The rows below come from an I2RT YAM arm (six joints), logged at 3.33 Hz.
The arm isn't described. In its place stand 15 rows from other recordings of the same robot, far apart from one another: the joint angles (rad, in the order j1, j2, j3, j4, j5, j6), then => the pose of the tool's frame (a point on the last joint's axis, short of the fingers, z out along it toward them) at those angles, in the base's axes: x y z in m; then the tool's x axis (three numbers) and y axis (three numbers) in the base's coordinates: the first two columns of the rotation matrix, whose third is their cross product.
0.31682 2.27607 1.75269 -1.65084 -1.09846 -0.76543 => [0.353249, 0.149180, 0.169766, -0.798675, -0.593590, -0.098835, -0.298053, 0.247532, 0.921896]
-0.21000 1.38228 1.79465 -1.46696 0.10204 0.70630 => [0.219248, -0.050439, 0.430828, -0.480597, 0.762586, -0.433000, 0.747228, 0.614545, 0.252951]
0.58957 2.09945 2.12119 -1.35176 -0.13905 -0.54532 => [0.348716, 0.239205, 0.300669, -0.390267, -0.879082, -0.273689, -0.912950, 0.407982, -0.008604]
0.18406 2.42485 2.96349 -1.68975 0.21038 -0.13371 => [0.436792, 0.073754, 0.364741, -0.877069, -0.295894, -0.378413, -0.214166, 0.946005, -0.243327]
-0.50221 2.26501 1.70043 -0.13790 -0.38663 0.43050 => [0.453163, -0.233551, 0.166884, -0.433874, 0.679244, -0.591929, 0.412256, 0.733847, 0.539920]
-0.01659 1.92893 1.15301 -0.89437 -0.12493 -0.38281 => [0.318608, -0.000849, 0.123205, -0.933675, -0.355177, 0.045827, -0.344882, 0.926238, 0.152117]
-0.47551 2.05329 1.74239 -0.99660 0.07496 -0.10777 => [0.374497, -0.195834, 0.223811, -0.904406, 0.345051, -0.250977, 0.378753, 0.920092, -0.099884]
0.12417 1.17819 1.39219 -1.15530 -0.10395 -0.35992 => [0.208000, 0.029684, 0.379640, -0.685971, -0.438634, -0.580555, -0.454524, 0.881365, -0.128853]
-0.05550 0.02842 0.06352 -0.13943 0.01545 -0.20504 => [0.107651, -0.006531, 0.178151, -0.116219, -0.197439, -0.973402, 0.048152, 0.977770, -0.204074]
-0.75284 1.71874 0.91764 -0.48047 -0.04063 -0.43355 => [0.222652, -0.206625, 0.135414, -0.918164, 0.285047, -0.275178, 0.318442, 0.944170, -0.084486]
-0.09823 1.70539 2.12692 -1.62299 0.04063 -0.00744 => [0.292425, -0.030270, 0.427923, -0.928883, 0.084069, -0.360705, 0.105676, 0.993573, -0.040565]
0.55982 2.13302 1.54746 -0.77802 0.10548 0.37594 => [0.358370, 0.220167, 0.144404, -0.958458, -0.169785, -0.229197, -0.169683, 0.985290, -0.020301]
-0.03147 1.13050 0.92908 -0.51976 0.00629 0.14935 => [0.241716, -0.007833, 0.289730, -0.647214, 0.169241, -0.743285, 0.133980, 0.985121, 0.107643]
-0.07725 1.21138 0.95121 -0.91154 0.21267 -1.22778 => [0.220368, -0.024594, 0.255341, -0.457024, -0.887906, 0.052464, -0.812278, 0.392609, -0.431350]
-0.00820 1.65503 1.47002 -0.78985 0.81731 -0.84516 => [0.349048, -0.028826, 0.309070, -0.859613, -0.504792, 0.079059, -0.343743, 0.456867, -0.820435]
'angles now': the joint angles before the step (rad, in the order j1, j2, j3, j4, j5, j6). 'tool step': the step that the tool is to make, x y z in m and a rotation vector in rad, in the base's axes. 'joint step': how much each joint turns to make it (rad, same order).
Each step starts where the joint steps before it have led.
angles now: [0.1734, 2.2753, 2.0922, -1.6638, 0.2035, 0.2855]
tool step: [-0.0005, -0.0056, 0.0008, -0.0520, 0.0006, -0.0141]
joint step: [-0.0092, -0.0002, -0.0002, -0.0137, 0.0477, 0.0195]
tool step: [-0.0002, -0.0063, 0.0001, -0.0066, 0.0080, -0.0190]
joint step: [-0.0147, 0.0000, -0.0010, -0.0094, 0.0038, 0.0058]
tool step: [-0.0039, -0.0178, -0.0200, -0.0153, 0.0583, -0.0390]
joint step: [-0.0414, 0.0003, -0.0874, 0.0279, 0.0080, 0.0003]
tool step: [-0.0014, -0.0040, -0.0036, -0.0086, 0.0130, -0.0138]
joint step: [-0.0091, 0.0001, -0.0167, 0.0011, 0.0050, 0.0073]
